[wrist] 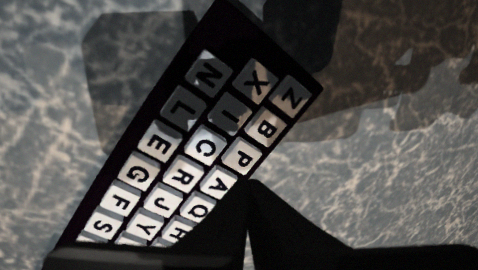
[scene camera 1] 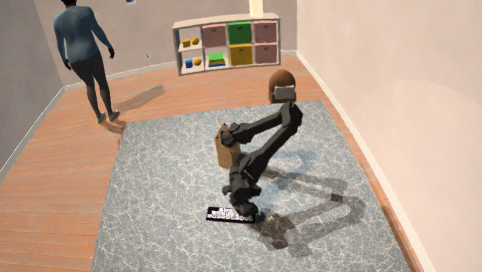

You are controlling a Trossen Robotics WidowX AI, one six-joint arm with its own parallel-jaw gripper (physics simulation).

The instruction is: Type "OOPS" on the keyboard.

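Places are measured from the arm's base along level axes (x ahead, y left, z up), in centimetres.
Pixels of known places: gripper, between the fingertips: [wrist: 246, 188] [scene camera 1: 240, 215]; arm's base, origin of its link: [scene camera 1: 225, 139].
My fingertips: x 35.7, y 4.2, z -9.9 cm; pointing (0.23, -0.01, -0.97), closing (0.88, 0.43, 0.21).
Ahead of a thing's pixels: the offset from my fingertips to its top centre. Level surfaces: height alone.
The black keyboard [scene camera 1: 214, 217] [wrist: 235, 37] with white letter keys lies on the grey marbled mat {dz -3.6 cm} [scene camera 1: 145, 190]. In the wrist view it slants from upper right to lower left. Its P key {dx +0.2, dy +0.4, dz -2.0 cm} [wrist: 242, 157], A key {dx -0.2, dy -1.5, dz -2.0 cm} [wrist: 218, 183] and S key {dx -4.7, dy -6.0, dz -2.0 cm} [wrist: 103, 227] show there, and an O key does not show. My gripper [scene camera 1: 247, 212] [wrist: 246, 188] is shut and empty, with its tips together. In the wrist view the tips appear at the keyboard's long edge beside the A key. The fingers hide part of the lower keys. Tip height above the keys is unclear.
A brown wooden block [scene camera 1: 226, 154] stands on the mat behind the keyboard, by the arm. A brown backpack [scene camera 1: 282, 80] is beyond the arm. A shelf unit [scene camera 1: 177, 52] stands at the back wall. A person [scene camera 1: 80, 40] stands on the wooden floor at the left.
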